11 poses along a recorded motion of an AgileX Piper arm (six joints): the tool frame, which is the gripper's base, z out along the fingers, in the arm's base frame.
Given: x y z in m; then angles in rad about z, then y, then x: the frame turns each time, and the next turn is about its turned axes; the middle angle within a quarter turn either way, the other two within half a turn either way.
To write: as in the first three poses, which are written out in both.
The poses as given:
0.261 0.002 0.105 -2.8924 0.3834 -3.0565
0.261 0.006 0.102 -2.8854 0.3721 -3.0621
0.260 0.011 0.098 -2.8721 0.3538 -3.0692
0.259 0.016 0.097 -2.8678 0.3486 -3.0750
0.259 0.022 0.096 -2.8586 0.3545 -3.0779
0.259 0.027 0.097 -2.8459 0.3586 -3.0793
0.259 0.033 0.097 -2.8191 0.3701 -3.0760
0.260 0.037 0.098 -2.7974 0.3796 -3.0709
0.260 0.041 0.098 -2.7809 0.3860 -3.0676
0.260 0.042 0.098 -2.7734 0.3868 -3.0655
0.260 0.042 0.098 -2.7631 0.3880 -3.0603
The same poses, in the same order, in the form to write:
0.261 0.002 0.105; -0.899 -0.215 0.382; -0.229 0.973 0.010; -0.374 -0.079 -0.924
0.261 0.006 0.102; -0.901 -0.225 0.371; -0.236 0.972 0.015; -0.364 -0.074 -0.929
0.260 0.011 0.098; -0.904 -0.241 0.352; -0.250 0.968 0.022; -0.346 -0.068 -0.936
0.259 0.016 0.097; -0.905 -0.248 0.346; -0.254 0.967 0.028; -0.342 -0.063 -0.938
0.259 0.022 0.096; -0.901 -0.257 0.350; -0.262 0.964 0.036; -0.347 -0.060 -0.936
0.259 0.027 0.097; -0.896 -0.270 0.353; -0.273 0.961 0.043; -0.351 -0.058 -0.935
0.259 0.033 0.097; -0.884 -0.294 0.363; -0.295 0.954 0.052; -0.362 -0.061 -0.930
0.260 0.037 0.098; -0.874 -0.312 0.372; -0.313 0.948 0.058; -0.371 -0.066 -0.926
0.260 0.041 0.098; -0.867 -0.326 0.377; -0.327 0.943 0.063; -0.376 -0.068 -0.924
0.260 0.042 0.098; -0.864 -0.332 0.378; -0.333 0.941 0.064; -0.377 -0.070 -0.923
0.260 0.042 0.098; -0.860 -0.340 0.380; -0.342 0.938 0.064; -0.378 -0.075 -0.923

